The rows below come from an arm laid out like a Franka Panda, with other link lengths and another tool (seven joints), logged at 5 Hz.
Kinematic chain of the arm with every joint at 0, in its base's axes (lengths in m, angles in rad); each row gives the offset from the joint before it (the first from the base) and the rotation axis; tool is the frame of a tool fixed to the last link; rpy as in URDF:
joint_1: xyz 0 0 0.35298 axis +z
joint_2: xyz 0 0 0 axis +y
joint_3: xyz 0 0 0.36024 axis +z
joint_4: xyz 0.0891 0 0 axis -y
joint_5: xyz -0.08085 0 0.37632 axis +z
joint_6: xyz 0 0 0 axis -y
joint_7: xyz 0.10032 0 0 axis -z
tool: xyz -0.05 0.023 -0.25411 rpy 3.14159 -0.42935 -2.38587
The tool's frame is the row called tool.
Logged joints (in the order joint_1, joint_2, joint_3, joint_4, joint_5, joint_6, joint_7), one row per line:
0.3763 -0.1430 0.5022 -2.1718 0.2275 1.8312 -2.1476
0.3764 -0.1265 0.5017 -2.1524 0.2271 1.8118 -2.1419
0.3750 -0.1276 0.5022 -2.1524 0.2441 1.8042 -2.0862
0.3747 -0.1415 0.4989 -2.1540 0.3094 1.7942 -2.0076
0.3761 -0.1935 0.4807 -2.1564 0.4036 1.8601 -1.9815
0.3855 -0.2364 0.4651 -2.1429 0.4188 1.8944 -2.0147
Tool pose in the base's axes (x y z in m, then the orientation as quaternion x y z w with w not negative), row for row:
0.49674 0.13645 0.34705 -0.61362 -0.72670 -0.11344 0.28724
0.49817 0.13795 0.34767 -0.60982 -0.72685 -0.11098 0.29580
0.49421 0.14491 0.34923 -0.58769 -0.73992 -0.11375 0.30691
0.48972 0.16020 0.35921 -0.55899 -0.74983 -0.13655 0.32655
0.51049 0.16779 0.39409 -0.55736 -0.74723 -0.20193 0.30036
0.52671 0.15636 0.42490 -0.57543 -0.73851 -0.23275 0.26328
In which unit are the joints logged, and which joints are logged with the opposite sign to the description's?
The joints are logged in radians. Opposite sign: joint_1, joint_7.
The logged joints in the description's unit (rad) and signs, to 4 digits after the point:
-0.3763 -0.1430 0.5022 -2.1718 0.2275 1.8312 2.1476
-0.3764 -0.1265 0.5017 -2.1524 0.2271 1.8118 2.1419
-0.3750 -0.1276 0.5022 -2.1524 0.2441 1.8042 2.0862
-0.3747 -0.1415 0.4989 -2.1540 0.3094 1.7942 2.0076
-0.3761 -0.1935 0.4807 -2.1564 0.4036 1.8601 1.9815
-0.3855 -0.2364 0.4651 -2.1429 0.4188 1.8944 2.0147

